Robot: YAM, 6 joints.
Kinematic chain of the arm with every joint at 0, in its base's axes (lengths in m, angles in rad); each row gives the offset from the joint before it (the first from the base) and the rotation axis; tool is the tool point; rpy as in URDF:
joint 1: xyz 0 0 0.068 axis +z
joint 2: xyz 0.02 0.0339 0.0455 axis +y
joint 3: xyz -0.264 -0.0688 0 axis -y
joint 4: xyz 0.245 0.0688 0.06 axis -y
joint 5: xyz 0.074 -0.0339 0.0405 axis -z
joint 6: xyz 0.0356 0 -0.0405 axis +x
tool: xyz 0 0 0 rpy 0 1.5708 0
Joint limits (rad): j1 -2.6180..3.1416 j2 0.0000..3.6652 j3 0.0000..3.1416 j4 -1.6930..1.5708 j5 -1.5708..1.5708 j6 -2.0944..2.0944
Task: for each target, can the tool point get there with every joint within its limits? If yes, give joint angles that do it. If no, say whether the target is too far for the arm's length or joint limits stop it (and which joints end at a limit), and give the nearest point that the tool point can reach.
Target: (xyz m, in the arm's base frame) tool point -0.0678 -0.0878 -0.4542
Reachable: no: joint limits stop it (at a limit: joint 2) | nearest point -0.0853 -0.1105 -0.3635 | short by 0.095 m
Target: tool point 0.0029 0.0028 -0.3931
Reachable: no: joint limits stop it (at a limit: joint 2) | nearest point 0.0365 0.0353 -0.3215 | short by 0.086 m
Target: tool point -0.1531 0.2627 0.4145
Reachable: yes | joints 2.2123 1.6458 1.8663 -1.3365 1.3214 0.9793
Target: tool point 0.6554 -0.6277 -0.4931
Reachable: no: too far | nearest point 0.3916 -0.3751 -0.2300 | short by 0.450 m
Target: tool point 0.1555 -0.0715 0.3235
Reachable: yes | joints -0.3665 0.8305 0.3732 1.1562 0.3135 1.6389
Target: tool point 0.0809 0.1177 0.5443
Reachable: yes | joints -1.9463 0.7215 2.2508 -1.4268 -1.1258 1.6006
